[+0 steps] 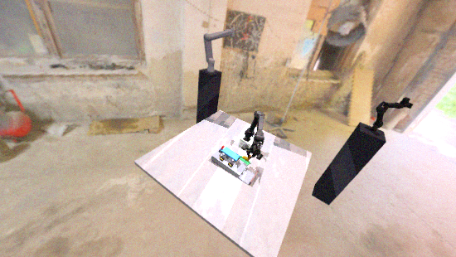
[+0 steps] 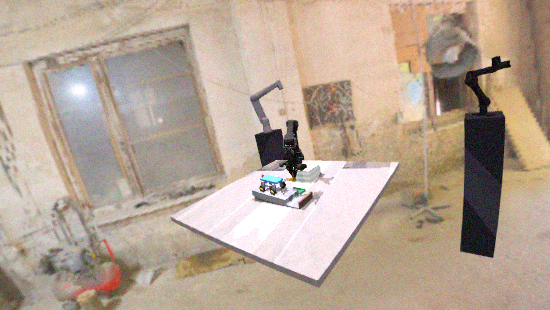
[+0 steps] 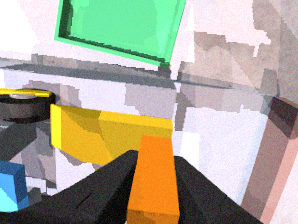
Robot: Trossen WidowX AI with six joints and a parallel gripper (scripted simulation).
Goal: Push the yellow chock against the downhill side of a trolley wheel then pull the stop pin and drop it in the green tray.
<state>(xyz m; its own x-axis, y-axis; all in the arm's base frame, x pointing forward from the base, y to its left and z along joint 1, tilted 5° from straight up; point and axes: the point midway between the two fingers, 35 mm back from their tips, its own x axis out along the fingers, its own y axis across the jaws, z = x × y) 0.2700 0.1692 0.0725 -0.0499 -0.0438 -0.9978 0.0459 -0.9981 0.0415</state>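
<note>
Right now the stop pin is 50 mm ahead of my gripper tip, 260 mm to the right of it and 20 mm below it. From my gripper tip the other things lie so: trolley (70 mm ahead, 150 mm to the right, 40 mm below); yellow chock (20 mm to the right, 10 mm below); green tray (70 mm behind, 70 mm to the right, 160 mm below).
</note>
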